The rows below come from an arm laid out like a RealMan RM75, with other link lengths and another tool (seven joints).
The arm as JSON. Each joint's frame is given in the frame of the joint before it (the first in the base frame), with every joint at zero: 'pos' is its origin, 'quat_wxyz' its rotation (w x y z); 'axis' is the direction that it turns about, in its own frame. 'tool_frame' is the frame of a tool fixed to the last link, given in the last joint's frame.
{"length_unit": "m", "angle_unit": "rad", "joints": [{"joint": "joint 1", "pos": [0.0, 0.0, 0.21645], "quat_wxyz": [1.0, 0.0, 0.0, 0.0], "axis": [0.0, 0.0, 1.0]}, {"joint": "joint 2", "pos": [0.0, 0.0, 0.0], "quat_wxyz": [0.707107, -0.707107, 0.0, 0.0], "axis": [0.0, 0.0, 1.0]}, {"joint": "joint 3", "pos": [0.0, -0.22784, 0.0], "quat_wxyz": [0.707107, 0.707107, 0.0, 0.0], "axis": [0.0, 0.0, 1.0]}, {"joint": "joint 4", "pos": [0.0, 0.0, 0.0], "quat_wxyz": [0.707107, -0.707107, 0.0, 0.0], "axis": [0.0, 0.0, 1.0]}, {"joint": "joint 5", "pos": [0.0, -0.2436, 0.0], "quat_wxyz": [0.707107, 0.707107, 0.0, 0.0], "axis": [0.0, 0.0, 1.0]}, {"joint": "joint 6", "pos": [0.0, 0.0, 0.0], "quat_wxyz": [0.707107, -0.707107, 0.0, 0.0], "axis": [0.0, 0.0, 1.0]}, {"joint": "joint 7", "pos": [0.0, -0.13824, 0.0], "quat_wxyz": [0.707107, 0.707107, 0.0, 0.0], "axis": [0.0, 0.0, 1.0]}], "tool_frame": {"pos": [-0.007, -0.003, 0.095], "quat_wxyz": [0.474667, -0.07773, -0.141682, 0.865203]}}
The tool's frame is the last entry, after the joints.
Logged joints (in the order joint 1, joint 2, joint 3, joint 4, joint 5, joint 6, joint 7), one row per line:
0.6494, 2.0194, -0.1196, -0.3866, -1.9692, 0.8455, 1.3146
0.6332, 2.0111, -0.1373, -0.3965, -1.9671, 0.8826, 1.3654
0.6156, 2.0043, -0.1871, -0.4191, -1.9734, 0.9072, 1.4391
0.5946, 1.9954, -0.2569, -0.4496, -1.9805, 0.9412, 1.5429
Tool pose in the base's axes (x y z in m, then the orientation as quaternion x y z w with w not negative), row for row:
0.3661, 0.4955, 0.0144, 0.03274, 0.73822, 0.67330, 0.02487
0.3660, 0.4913, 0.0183, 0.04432, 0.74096, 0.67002, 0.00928
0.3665, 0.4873, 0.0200, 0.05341, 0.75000, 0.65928, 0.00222
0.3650, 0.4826, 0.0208, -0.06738, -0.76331, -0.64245, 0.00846
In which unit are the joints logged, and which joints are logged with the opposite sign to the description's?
The joints are logged in radians. Opposite sign: joint 6.
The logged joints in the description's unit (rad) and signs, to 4 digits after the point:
0.6494, 2.0194, -0.1196, -0.3866, -1.9692, -0.8455, 1.3146
0.6332, 2.0111, -0.1373, -0.3965, -1.9671, -0.8826, 1.3654
0.6156, 2.0043, -0.1871, -0.4191, -1.9734, -0.9072, 1.4391
0.5946, 1.9954, -0.2569, -0.4496, -1.9805, -0.9412, 1.5429

